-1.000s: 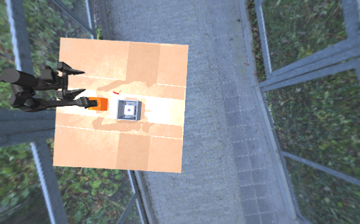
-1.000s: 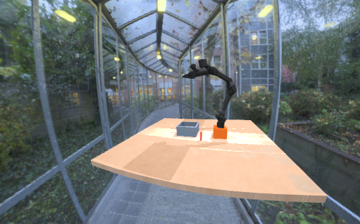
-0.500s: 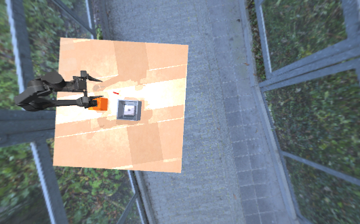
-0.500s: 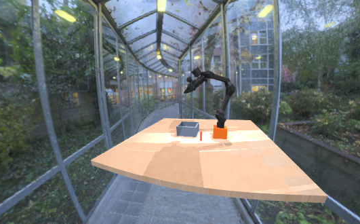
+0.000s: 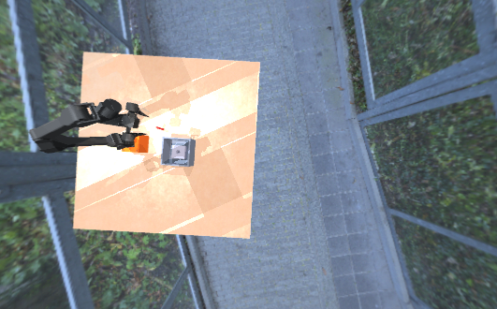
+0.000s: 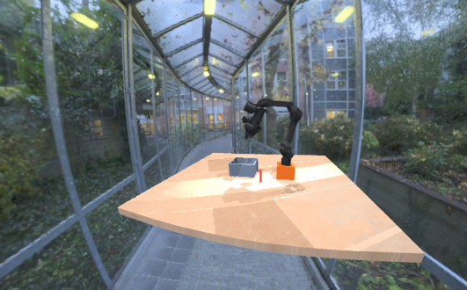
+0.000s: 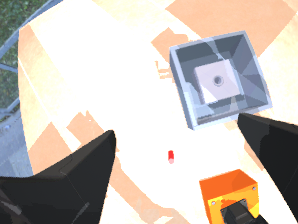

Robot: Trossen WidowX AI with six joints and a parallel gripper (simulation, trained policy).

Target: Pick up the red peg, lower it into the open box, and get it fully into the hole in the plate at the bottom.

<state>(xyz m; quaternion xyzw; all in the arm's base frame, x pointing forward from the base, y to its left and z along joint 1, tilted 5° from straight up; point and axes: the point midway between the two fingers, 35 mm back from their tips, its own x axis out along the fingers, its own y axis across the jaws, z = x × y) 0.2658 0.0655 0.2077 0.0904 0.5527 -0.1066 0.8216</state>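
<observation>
The red peg is 25 cm below my gripper tip, 8 cm behind it and 3 cm to the left of it. Also, from my gripper tip: grey box (26 cm below, 14 cm to the right, 4 cm ahead); then pale plate (24 cm below, 14 cm to the right, 4 cm ahead).
</observation>
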